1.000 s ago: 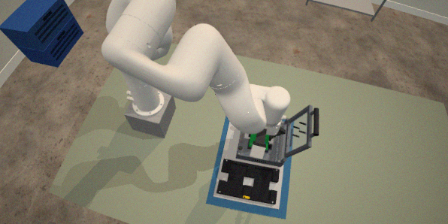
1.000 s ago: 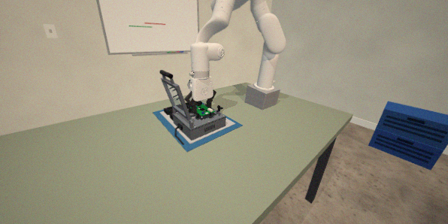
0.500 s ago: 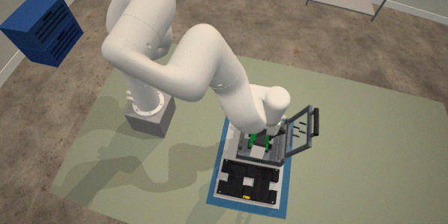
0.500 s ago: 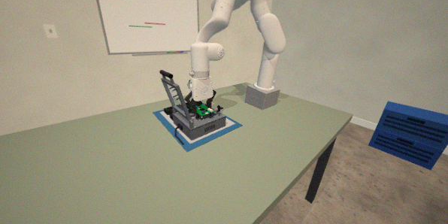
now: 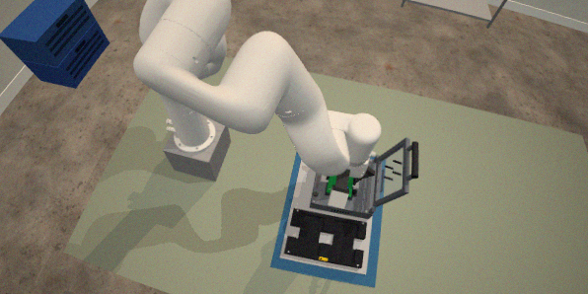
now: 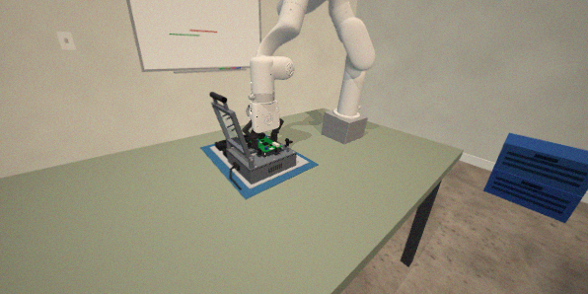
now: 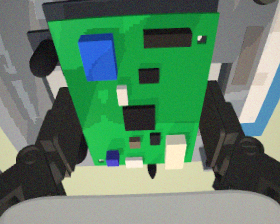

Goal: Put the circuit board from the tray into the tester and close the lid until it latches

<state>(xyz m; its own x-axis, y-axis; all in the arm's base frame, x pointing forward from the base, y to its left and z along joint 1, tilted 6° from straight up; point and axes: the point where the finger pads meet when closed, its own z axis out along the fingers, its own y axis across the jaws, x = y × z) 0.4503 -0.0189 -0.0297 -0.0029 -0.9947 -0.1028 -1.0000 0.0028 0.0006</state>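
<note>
Now: the green circuit board right at my hand. Round my hand: tester lid 130 mm ahead, 100 mm above; latch hook 60 mm to the left, 60 mm behind.
</note>
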